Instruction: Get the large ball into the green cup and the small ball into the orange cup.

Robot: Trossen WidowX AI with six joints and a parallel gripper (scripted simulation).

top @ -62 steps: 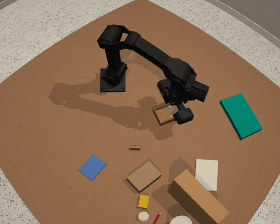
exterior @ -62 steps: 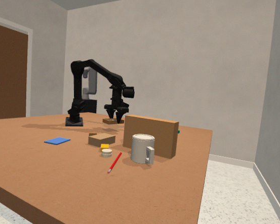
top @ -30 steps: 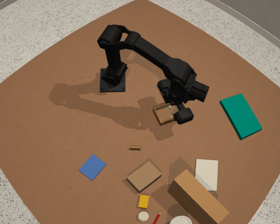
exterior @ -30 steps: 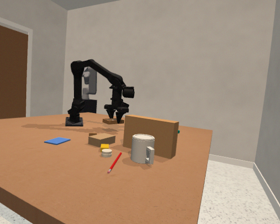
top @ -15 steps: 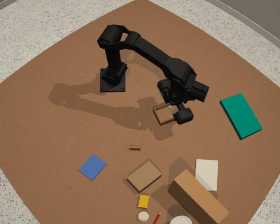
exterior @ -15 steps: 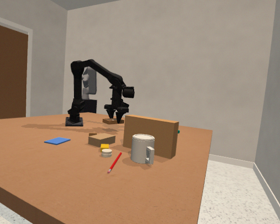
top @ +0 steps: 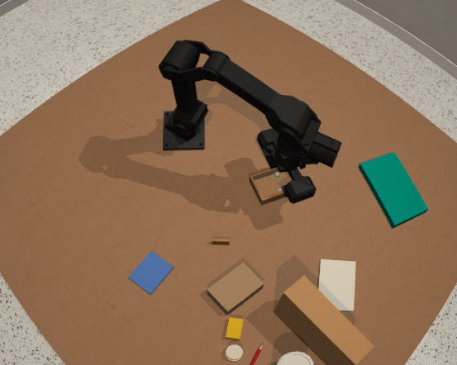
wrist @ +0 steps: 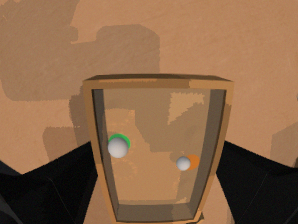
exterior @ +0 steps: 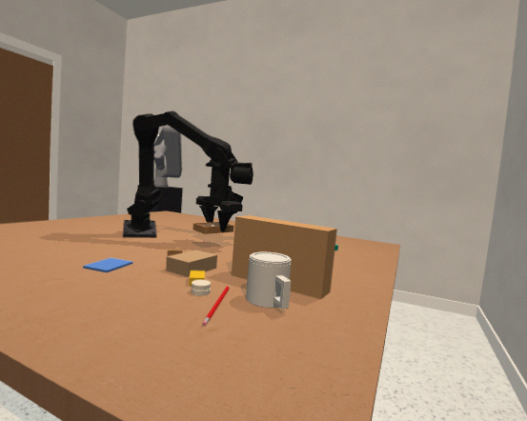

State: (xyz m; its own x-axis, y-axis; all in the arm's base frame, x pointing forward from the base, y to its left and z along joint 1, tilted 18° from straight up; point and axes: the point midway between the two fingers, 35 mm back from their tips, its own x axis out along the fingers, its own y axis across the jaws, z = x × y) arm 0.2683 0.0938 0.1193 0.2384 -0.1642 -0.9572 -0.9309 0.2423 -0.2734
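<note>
The wooden puzzle lies 3 cm below my hand and 1 cm to the right of it. The rest, counted from my hand: green slab (28 cm to the left, 19 cm ahead, 8 cm below); white slab (28 cm ahead, 9 cm below, 5 cm to the right); tan box (24 cm to the right, 13 cm ahead, 7 cm below).
</note>
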